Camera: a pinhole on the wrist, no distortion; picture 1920 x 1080 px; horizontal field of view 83.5 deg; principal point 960.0 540.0 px. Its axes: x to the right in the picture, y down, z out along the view. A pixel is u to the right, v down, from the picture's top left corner.
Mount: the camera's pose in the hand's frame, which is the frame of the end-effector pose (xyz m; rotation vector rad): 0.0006 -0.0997 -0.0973 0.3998 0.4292 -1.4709
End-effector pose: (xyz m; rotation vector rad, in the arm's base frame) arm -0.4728 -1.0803 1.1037 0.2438 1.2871 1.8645
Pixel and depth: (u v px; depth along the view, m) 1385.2 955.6 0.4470
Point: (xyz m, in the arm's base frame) -0.2400 -0.7458 0.7425
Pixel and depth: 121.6 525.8 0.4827
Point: -0.1634 -0.7369 1.3197
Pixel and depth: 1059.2 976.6 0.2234
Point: -0.3698 -0.9231 0.9236
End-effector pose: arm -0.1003 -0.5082 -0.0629 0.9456 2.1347 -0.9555
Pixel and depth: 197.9 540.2 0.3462
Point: -0.0754 -0.7997 -0.2195
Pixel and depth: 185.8 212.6 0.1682
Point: -0.1131 -0.6545 -0.0545
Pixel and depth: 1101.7 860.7 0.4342
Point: -0.4123 -0.8283 -0.1786
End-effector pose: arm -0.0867 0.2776 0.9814 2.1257 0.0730 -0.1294
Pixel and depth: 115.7 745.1 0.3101
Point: -0.0530 0.0522 0.7830
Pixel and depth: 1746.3 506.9 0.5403
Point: -0.1491 0.5141 0.2893
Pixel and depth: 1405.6 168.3 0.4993
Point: -0.3005 0.3709 0.4233
